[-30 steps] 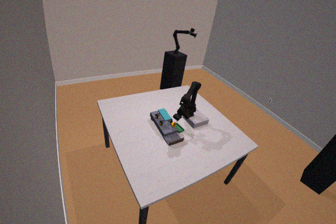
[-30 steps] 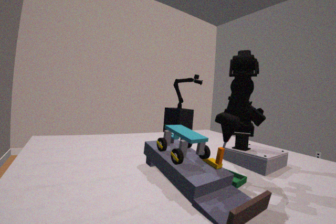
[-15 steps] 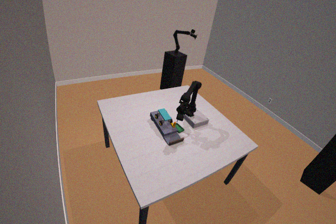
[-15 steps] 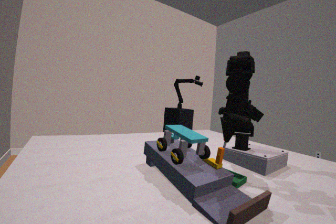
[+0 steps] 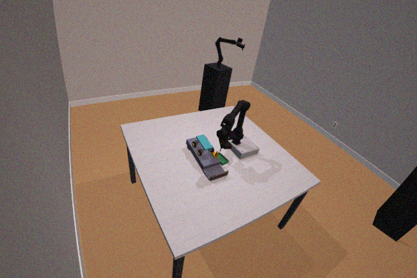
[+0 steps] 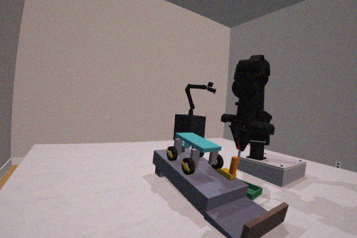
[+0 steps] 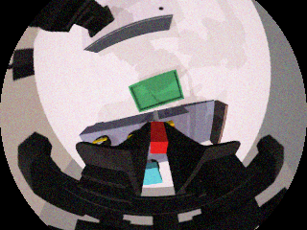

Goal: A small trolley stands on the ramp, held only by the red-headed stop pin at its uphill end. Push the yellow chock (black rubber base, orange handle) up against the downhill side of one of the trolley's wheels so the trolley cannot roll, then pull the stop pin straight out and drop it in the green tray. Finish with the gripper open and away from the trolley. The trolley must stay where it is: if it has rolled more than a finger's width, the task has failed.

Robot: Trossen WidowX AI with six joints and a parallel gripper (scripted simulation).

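Now: gripper tip 140 mm above the green tray and 20 mm past it. Also, from my gripper tip: yellow chock: 50 mm below, 50 mm ahead, 10 mm to the right; trolley: 110 mm to the right, 90 mm ahead, 20 mm below; stop pin: right at my gripper tip.
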